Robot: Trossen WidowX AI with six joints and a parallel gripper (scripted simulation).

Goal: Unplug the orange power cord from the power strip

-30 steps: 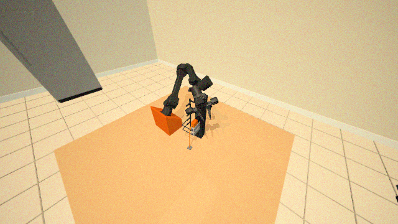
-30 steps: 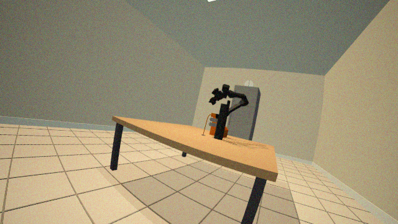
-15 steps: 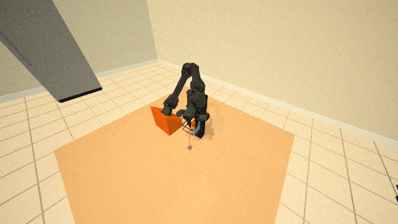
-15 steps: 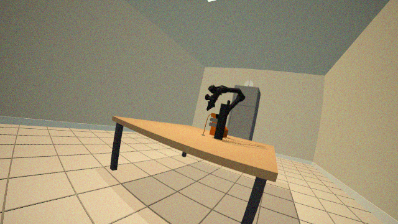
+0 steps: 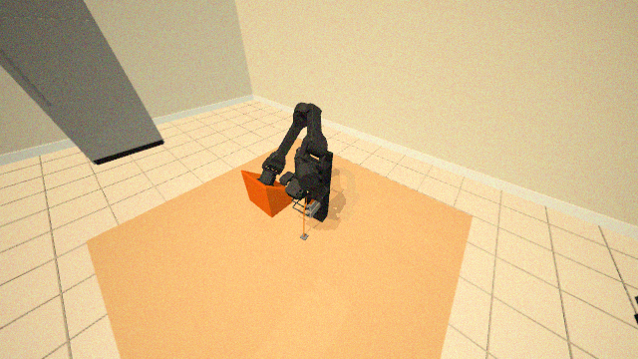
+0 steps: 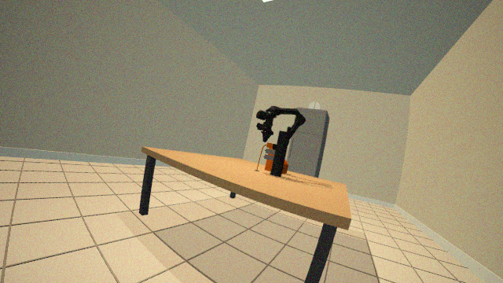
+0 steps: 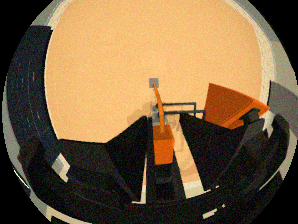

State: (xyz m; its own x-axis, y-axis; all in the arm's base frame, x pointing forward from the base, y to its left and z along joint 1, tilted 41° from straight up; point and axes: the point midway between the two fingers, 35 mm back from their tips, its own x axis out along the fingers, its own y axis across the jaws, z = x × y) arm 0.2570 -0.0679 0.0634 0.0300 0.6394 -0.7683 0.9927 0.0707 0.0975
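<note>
My gripper tip is 10 mm past the orange plug, 70 mm to the right of it and 10 mm above it.
</note>
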